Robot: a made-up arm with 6 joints.
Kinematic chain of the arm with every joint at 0, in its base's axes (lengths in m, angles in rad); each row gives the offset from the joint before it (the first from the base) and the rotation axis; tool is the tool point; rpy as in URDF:
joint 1: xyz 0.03 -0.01 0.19 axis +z
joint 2: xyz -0.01 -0.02 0 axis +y
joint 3: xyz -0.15 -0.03 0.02 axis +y
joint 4: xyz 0.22 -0.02 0.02 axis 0.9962 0 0.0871
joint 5: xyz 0 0.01 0.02 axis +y
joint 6: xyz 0.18 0.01 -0.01 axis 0.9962 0 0.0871
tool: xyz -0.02 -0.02 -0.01 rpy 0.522 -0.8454 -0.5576
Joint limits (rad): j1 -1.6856..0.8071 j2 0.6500..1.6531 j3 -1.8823..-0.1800 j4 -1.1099..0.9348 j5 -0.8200..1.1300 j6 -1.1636..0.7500
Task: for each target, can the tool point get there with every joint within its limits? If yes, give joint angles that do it. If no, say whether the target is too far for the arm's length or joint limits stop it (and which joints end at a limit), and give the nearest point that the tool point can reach.
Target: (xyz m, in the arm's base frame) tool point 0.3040 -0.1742 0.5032
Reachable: yes | joints -0.4196 1.3013 -1.5647 -0.7167 -0.3959 0.2101
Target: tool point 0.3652 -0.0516 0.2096
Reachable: yes | joints 0.0515 1.4286 -1.1223 0.2182 0.2946 -0.1291
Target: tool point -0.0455 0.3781 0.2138
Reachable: no: joint limits stop it (at a limit: joint 1, joint 4, joint 5, joint 6) | nearest point 0.1511 0.1898 0.2138 | short by 0.272 m
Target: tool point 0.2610 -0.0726 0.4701
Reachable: yes | joints -0.1395 0.7678 -0.9598 -0.6018 -0.4689 -0.6083
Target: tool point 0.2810 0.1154 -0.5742
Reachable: no: too far | nearest point 0.1748 0.0240 -0.0360 | short by 0.556 m
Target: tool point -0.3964 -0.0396 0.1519
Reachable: no: joint limits stop it (at a limit: joint 1, joint 2, joint 3, joint 4, joint 5) | nearest point -0.1728 -0.0802 0.1414 | short by 0.228 m
